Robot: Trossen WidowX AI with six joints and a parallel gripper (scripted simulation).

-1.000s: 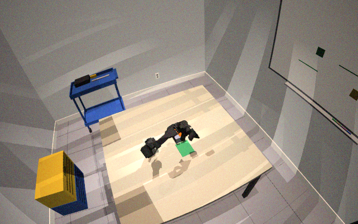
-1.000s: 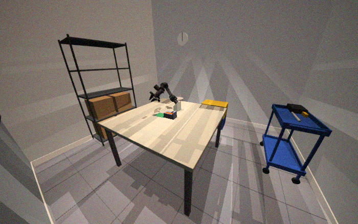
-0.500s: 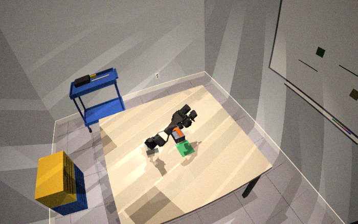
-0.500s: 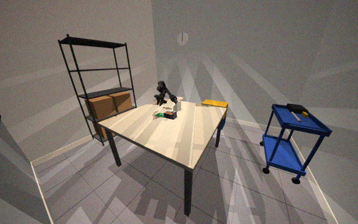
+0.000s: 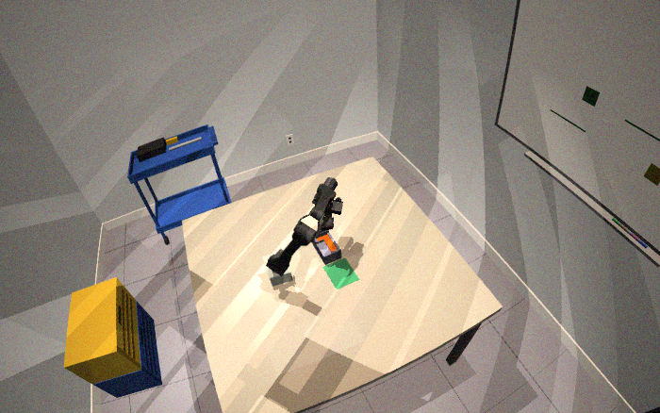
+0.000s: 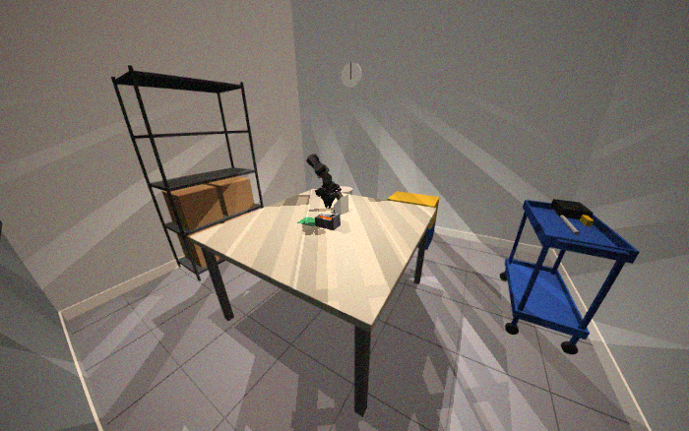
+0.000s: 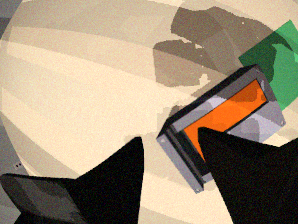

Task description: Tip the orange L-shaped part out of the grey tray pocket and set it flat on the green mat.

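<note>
The orange L-shaped part lies 100 mm below my gripper tip, 50 mm behind it and 30 mm to the right of it. From my gripper tip the other things lie so: green mat (190 mm to the right, 170 mm below, 70 mm behind).
</note>
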